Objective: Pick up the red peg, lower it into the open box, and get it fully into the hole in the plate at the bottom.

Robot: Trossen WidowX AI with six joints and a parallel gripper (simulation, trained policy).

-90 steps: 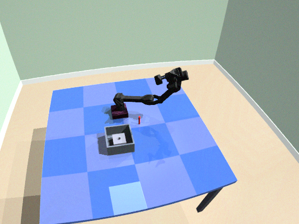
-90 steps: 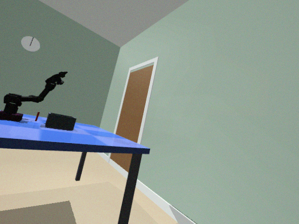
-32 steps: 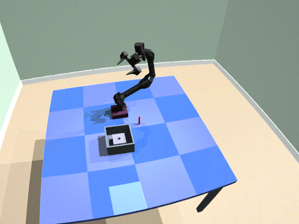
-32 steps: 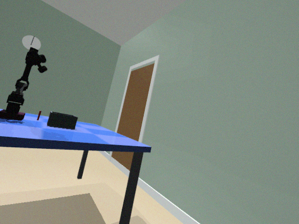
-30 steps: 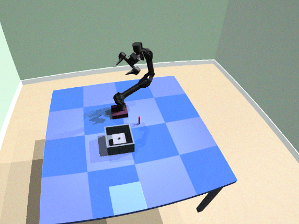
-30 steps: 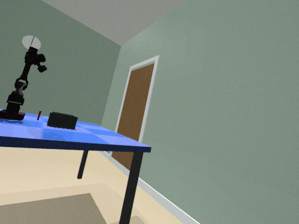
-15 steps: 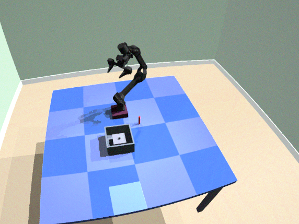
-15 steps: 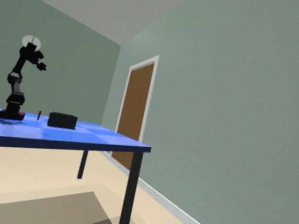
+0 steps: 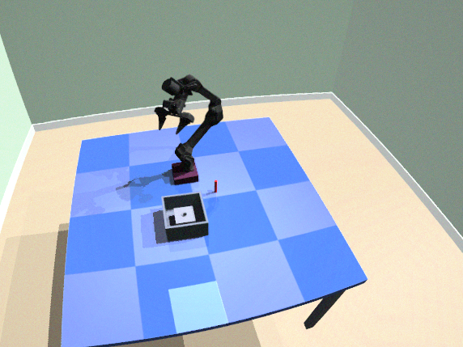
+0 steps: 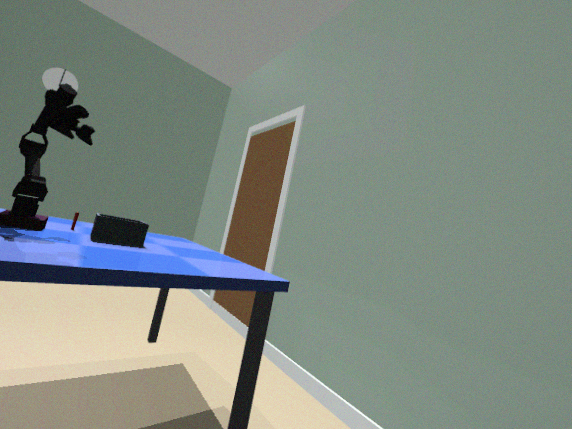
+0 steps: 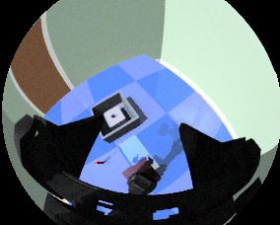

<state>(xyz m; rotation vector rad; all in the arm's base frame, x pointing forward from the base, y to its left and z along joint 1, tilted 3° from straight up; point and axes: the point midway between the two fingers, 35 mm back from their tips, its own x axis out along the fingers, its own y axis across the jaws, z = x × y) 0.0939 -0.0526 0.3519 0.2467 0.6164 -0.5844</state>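
Now: gripper tip 33 cm above the red peg, 22 cm to the right of it and 4 cm short of it. Also, from my gripper tip: light grey plate (32 cm below, 21 cm ahead, 4 cm to the left); then dark grey box (34 cm below, 21 cm ahead, 4 cm to the left).
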